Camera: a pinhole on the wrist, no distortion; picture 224 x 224 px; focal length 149.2 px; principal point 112.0 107.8 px. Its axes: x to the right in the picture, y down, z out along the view. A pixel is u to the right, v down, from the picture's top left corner.
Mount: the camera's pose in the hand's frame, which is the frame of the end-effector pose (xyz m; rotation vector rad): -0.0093 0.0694 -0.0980 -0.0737 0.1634 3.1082
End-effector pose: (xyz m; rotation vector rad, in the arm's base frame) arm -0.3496 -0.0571 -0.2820 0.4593 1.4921 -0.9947
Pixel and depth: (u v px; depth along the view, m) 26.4 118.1 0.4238
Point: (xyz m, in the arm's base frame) -0.1269 -0.3366 -0.4771
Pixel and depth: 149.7 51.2 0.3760
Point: 0.0238 -0.0892 -0.2276
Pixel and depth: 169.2 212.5 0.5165
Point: -0.2124 -0.4726 0.0599
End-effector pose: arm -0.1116 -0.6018 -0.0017 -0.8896 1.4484 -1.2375
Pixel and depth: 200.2 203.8 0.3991
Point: 0.2473 -0.4512 0.1966
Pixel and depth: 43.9 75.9 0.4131
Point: 0.1658 -0.7920 -0.2237
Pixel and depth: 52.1 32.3 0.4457
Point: 0.1941 -0.7607 -0.3586
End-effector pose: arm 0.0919 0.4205 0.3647 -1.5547 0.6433 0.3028
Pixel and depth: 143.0 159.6 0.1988
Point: 0.0492 0.5364 0.3695
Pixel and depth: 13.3 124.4 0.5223
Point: 0.3922 0.7888 0.0991
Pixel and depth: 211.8 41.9 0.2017
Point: -0.1158 0.5414 0.2888
